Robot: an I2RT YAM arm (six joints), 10 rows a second.
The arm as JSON. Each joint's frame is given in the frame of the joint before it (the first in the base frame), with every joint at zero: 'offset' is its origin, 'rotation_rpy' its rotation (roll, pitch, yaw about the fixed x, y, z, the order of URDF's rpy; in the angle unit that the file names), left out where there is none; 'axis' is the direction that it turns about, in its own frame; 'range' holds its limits. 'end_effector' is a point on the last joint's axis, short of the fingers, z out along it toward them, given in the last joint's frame.
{
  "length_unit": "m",
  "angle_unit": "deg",
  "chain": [
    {
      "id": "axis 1",
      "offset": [
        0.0,
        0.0,
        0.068
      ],
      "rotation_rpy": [
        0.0,
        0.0,
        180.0
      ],
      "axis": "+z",
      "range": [
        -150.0,
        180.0
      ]
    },
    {
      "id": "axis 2",
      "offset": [
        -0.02,
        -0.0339,
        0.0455
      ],
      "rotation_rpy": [
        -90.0,
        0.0,
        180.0
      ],
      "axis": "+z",
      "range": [
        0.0,
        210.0
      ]
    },
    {
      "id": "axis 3",
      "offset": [
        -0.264,
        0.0,
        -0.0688
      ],
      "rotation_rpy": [
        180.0,
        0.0,
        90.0
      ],
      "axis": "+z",
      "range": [
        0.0,
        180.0
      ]
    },
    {
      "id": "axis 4",
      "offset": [
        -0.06,
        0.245,
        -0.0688
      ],
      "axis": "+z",
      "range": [
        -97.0,
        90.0
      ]
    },
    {
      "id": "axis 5",
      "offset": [
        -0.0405,
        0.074,
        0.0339
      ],
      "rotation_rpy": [
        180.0,
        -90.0,
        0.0
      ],
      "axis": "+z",
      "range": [
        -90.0,
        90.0
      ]
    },
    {
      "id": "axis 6",
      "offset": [
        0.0,
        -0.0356,
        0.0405
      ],
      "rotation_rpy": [
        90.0,
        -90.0,
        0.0
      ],
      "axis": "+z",
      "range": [
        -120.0,
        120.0
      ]
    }
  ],
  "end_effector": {
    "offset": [
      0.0,
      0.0,
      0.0
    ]
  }
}
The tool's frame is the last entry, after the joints.
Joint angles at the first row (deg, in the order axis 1, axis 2, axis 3, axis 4, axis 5, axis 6):
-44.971, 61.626, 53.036, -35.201, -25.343, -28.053
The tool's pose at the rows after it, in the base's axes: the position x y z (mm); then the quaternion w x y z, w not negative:
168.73, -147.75, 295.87, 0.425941, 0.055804, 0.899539, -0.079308
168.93, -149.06, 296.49, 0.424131, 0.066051, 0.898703, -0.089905
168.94, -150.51, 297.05, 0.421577, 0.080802, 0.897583, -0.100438
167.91, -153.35, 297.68, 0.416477, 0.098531, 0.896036, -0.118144
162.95, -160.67, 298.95, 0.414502, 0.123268, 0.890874, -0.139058
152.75, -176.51, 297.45, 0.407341, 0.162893, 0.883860, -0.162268
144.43, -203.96, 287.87, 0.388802, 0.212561, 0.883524, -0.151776
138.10, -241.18, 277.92, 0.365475, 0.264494, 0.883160, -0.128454
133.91, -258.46, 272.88, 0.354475, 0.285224, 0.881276, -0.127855
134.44, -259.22, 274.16, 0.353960, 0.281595, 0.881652, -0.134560
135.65, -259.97, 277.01, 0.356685, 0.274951, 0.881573, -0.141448
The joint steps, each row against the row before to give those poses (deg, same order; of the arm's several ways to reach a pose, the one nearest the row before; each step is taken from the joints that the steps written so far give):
0.130, 0.000, -0.001, 0.854, 1.813, 0.676
0.023, 0.000, 0.000, 0.634, 1.531, 0.788
0.001, -0.001, 0.001, 0.589, 1.771, 1.203
-0.328, 0.000, 0.000, 0.677, 2.448, 0.939
-1.924, 0.000, -0.001, 1.028, 1.683, 0.678
-4.328, 0.898, 0.003, 1.310, 1.048, 0.371
-5.638, 4.807, 1.506, 0.045, -1.594, 0.722
-5.510, 7.978, 4.415, -1.180, -1.947, 0.742
-2.293, 3.475, 1.924, 0.109, 0.067, -0.064
0.087, 0.043, 0.218, 0.261, 0.480, -0.460
0.174, 0.001, 0.438, 0.328, 0.196, -0.547

